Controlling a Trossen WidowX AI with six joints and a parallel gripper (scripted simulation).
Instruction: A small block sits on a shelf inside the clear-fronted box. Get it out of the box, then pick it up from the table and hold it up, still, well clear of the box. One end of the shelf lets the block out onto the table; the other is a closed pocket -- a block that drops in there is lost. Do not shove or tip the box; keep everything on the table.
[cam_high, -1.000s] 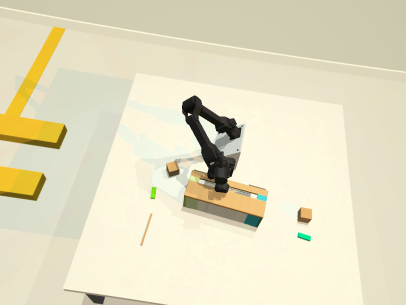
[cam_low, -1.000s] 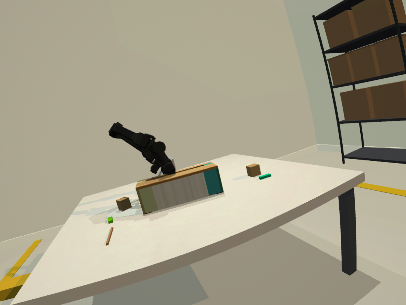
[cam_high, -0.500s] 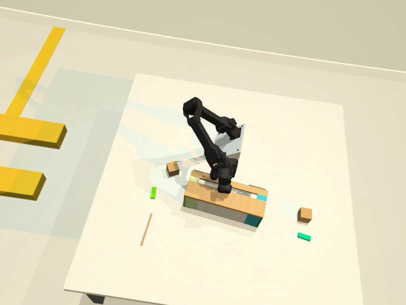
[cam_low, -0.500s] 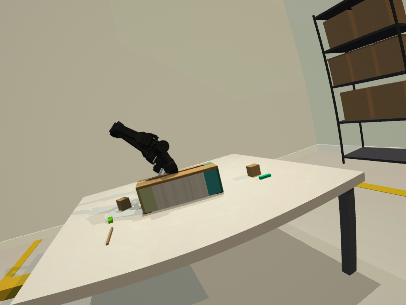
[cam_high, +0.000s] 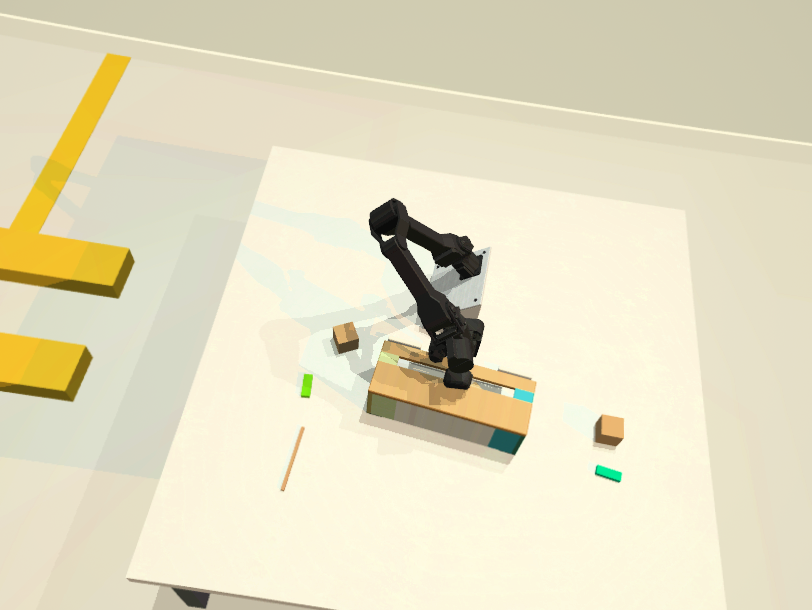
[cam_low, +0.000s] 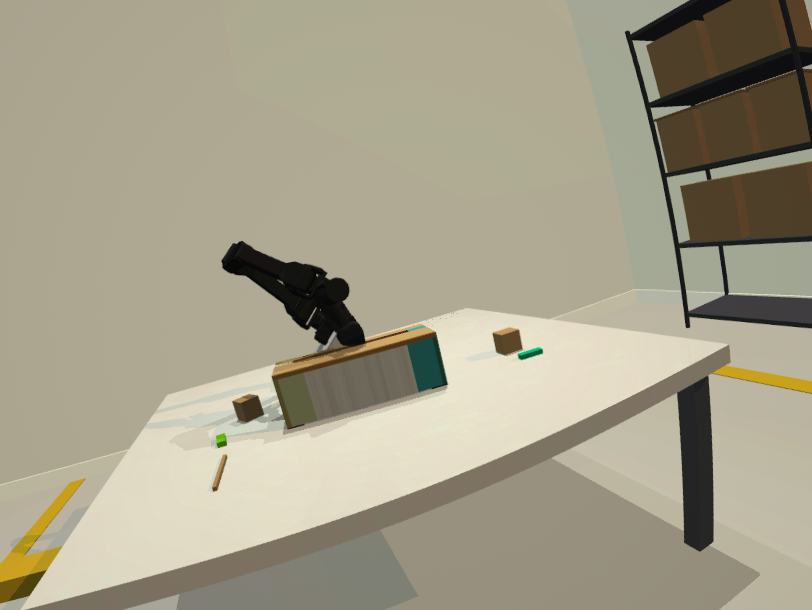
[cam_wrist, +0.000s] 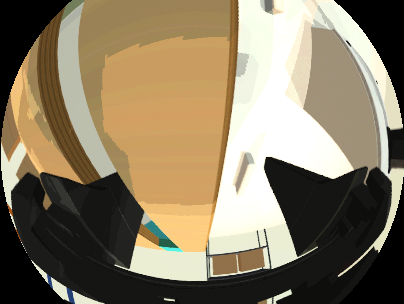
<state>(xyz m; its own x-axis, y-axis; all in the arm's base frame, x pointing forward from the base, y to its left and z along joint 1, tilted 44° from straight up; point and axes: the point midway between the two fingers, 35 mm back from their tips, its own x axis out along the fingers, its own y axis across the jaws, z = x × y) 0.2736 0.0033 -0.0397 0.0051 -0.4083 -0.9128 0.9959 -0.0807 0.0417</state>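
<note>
Now: the tan block 60 mm ahead of my gripper tip and 20 mm to the left of it. Round my gripper tip: thin wooden stick: 280 mm ahead, 380 mm to the right, 80 mm below; then box: 30 mm ahead, 30 mm to the right, 20 mm below.
</note>
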